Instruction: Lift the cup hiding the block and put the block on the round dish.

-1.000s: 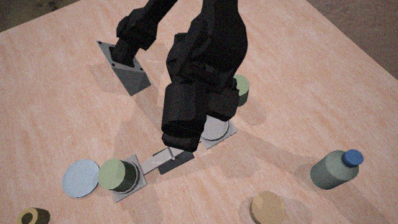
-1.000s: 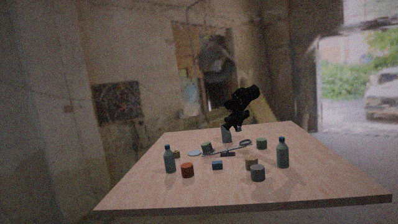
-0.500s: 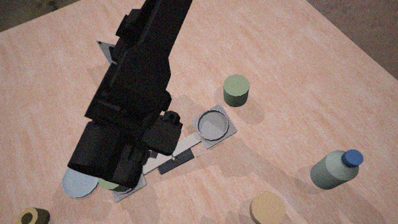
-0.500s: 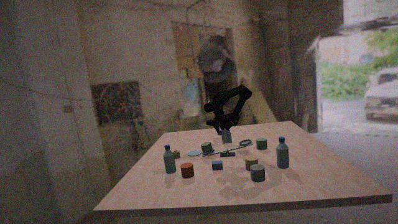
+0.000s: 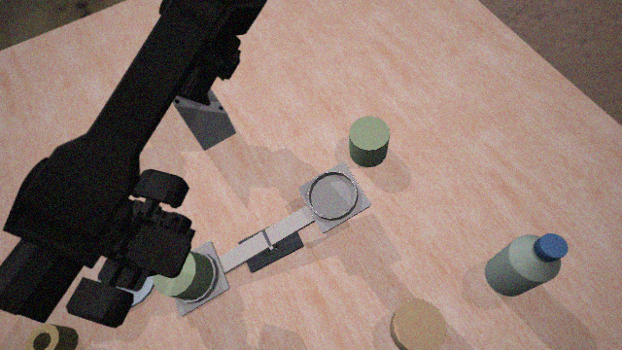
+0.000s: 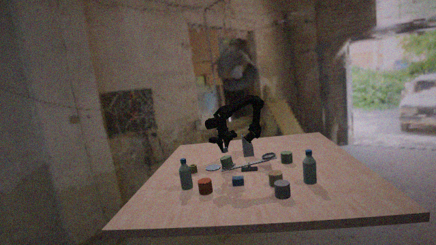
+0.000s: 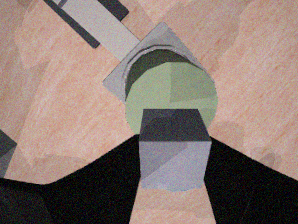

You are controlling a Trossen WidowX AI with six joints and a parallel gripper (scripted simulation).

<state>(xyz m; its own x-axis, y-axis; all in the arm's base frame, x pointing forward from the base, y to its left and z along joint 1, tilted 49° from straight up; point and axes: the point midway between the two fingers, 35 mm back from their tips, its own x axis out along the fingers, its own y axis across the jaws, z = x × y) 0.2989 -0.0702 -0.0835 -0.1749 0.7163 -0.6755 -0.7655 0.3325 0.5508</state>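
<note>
The light blue round dish lies 130 mm below my gripper tip, 100 mm to the right of it and 50 mm behind it. Round my gripper tip: red cylinder (260 mm ahead, 90 mm below, 60 mm to the right); then blue block (200 mm ahead, 110 mm below, 100 mm to the left); then balance (140 mm to the left, 90 mm below).
</note>
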